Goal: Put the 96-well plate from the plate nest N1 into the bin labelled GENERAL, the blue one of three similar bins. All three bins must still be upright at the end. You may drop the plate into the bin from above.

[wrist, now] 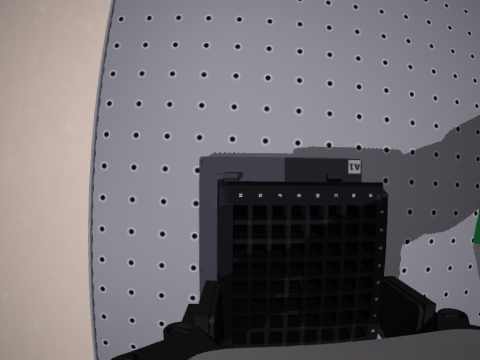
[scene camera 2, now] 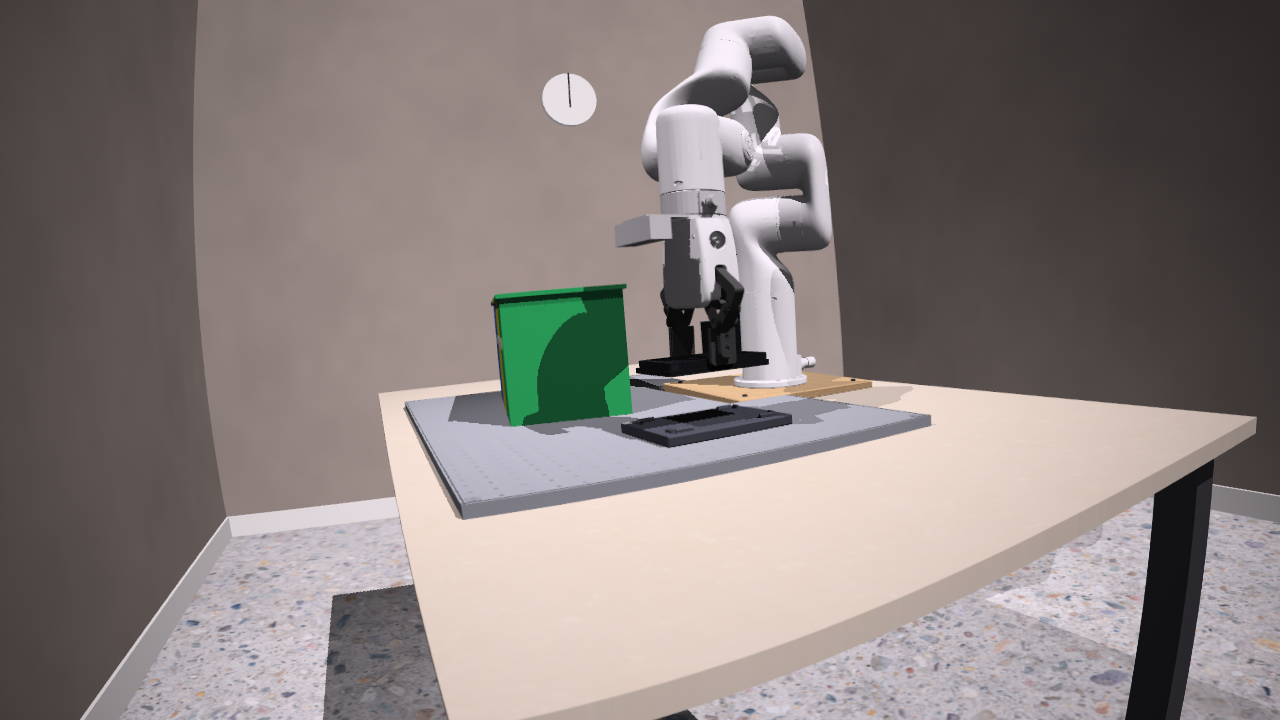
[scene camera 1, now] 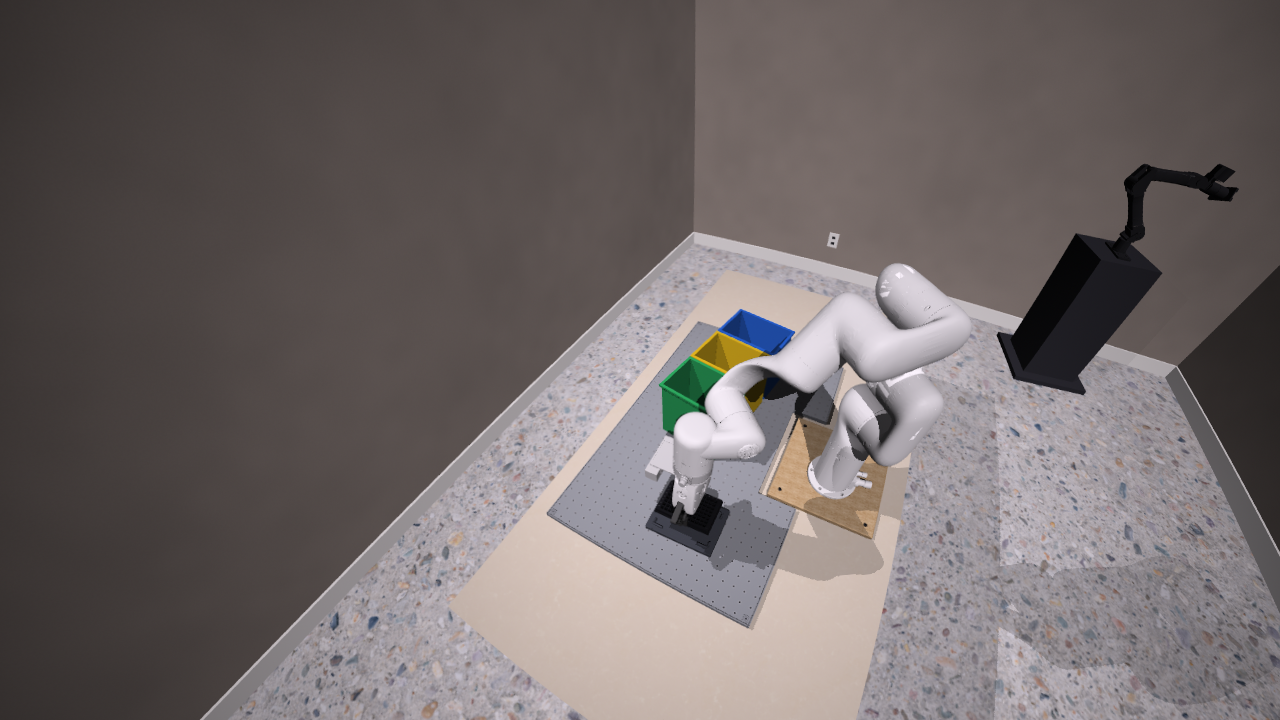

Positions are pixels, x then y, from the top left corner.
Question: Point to a blue bin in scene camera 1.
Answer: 761, 332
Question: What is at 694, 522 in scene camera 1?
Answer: A black 96-well plate.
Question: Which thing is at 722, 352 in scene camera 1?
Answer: A yellow bin.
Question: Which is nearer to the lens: the black 96-well plate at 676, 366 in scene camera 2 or the green bin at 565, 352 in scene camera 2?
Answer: The black 96-well plate.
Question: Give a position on a plate nest N1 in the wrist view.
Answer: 271, 169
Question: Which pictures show my gripper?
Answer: The wrist view, scene camera 2 and scene camera 1: all of them.
